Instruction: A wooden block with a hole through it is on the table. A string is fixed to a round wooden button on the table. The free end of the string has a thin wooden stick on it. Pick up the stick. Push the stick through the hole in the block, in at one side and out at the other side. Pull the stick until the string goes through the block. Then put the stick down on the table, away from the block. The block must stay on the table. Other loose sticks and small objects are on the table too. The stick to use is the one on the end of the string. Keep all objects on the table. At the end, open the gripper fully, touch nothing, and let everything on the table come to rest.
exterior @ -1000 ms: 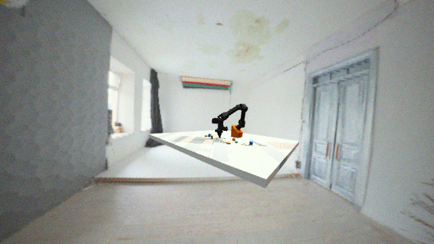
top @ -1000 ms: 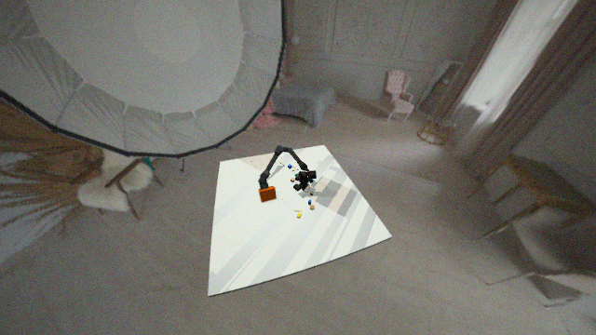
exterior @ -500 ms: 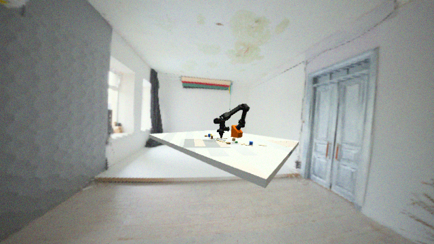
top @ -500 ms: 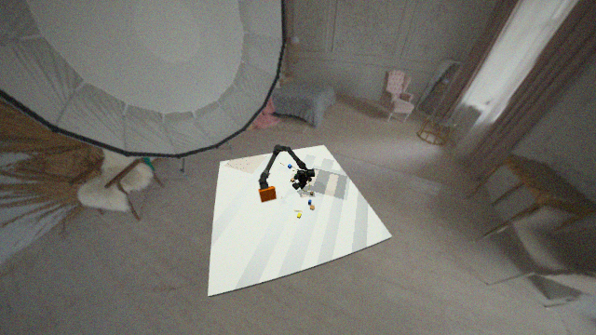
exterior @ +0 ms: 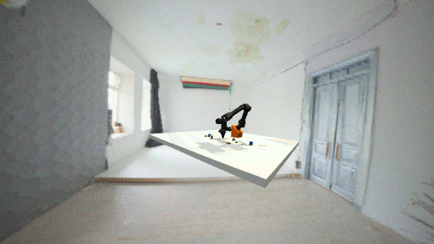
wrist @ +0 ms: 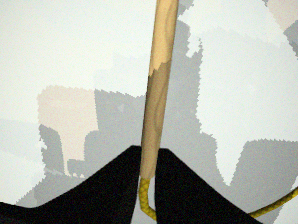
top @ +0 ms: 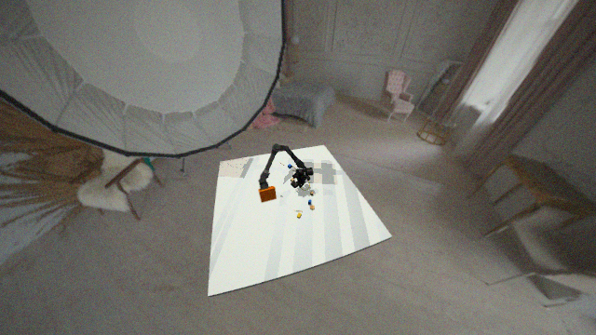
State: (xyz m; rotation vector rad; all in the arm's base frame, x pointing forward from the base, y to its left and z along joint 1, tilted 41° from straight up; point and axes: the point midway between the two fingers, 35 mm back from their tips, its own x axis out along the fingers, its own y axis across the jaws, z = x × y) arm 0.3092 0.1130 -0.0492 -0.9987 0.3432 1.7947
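The wooden block is 100 mm to the left of my gripper tip and 60 mm behind it. From my gripper tip the other things lie so: green block 180 mm to the left, 10 mm below, 10 mm behind; then yellow piece 290 mm to the right, 70 mm behind, 10 mm below; then blue cube 310 mm to the left, 60 mm behind.
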